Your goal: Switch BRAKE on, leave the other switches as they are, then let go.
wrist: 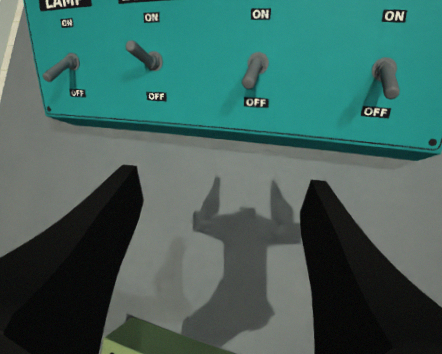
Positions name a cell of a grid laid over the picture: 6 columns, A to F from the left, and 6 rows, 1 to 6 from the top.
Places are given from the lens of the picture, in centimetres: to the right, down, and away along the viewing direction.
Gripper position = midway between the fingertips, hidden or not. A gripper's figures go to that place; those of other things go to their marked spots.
my gripper (D4): 0, 1, 12
teal panel (E2): 10, -9, 28
